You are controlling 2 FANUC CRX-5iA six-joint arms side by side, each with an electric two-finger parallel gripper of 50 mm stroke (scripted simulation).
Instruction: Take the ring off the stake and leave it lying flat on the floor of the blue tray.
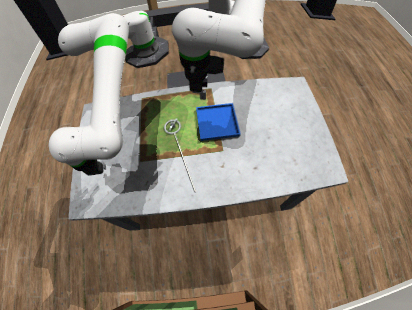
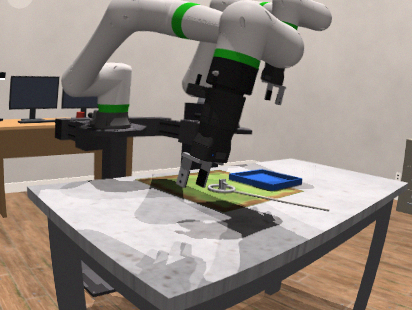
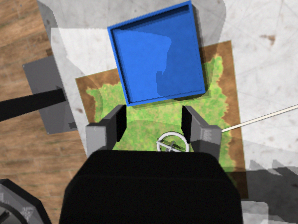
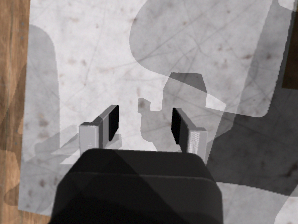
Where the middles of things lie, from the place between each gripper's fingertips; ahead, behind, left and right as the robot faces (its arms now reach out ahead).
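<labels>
The blue tray (image 1: 214,120) is 55 cm to the left of my right hand (image 2: 190,185), 26 cm behind it and 11 cm below it. As for my left gripper, it's 29 cm above the tray, 5 cm past it and 6 cm to the right of it. Going by its middle, the blue tray is nearer to my left gripper than to my right hand.
</labels>
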